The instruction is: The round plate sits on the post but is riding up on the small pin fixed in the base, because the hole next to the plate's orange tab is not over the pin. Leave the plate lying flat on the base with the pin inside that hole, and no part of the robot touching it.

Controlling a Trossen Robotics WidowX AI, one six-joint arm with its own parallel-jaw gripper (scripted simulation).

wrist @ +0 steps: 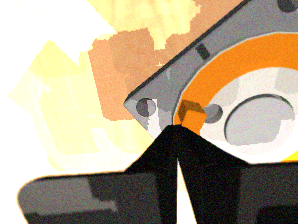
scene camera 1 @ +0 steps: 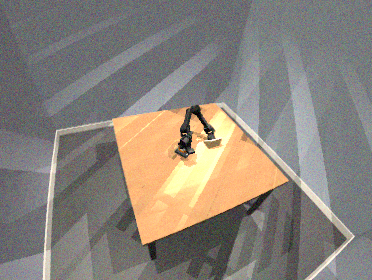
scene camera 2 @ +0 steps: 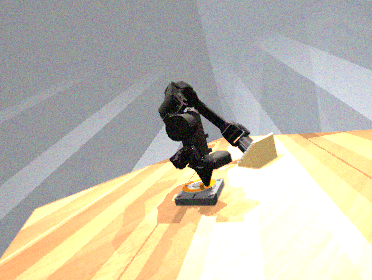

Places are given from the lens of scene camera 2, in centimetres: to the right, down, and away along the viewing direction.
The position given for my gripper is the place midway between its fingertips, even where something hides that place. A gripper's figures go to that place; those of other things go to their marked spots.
my gripper [scene camera 2: 207, 186]: 6, 13, 49
base [scene camera 2: 210, 198]: 7, 16, 46
